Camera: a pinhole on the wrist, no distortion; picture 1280 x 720 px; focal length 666.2 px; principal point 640.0 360.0 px. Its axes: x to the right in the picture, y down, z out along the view. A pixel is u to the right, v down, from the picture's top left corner.
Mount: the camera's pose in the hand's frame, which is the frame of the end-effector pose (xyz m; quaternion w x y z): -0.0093 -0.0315 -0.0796 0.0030 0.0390 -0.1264 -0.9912
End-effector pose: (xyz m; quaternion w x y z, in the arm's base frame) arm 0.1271 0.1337 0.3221 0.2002 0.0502 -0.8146 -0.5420
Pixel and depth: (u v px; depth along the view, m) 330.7 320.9 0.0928
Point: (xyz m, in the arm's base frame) 0.0981 0.1351 0.3232
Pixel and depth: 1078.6 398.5 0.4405
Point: 0.3129 0.5379 0.1668
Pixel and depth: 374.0 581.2 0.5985
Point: -0.2638 0.5394 0.1199
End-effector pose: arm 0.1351 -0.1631 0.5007 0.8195 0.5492 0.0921 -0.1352
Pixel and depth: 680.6 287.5 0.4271
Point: 0.1099 -0.4066 0.7473
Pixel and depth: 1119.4 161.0 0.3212
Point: -0.0701 -0.2560 0.7724
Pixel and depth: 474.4 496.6 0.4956
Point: 0.2054 -0.5745 0.6397
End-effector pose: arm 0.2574 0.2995 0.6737 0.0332 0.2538 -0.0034 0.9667
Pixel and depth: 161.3 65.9 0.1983
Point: 0.1977 0.1996 0.8203
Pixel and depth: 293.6 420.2 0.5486
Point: 0.2891 0.2404 1.2100
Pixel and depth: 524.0 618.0 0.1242
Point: 0.2849 0.3449 0.7214
